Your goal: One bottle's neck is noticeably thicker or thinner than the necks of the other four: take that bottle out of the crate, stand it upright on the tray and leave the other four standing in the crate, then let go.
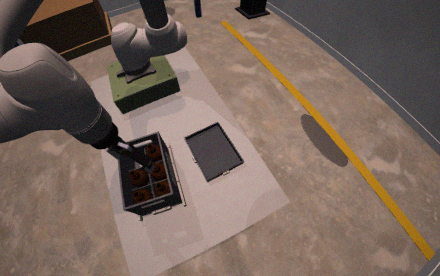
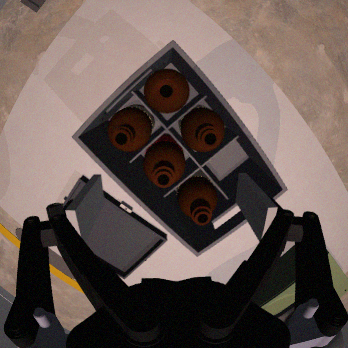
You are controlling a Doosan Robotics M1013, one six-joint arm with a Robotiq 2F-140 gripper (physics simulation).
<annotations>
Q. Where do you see a brown bottle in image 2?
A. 128,129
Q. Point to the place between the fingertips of my gripper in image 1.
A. At 135,162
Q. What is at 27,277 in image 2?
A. My gripper.
</annotations>
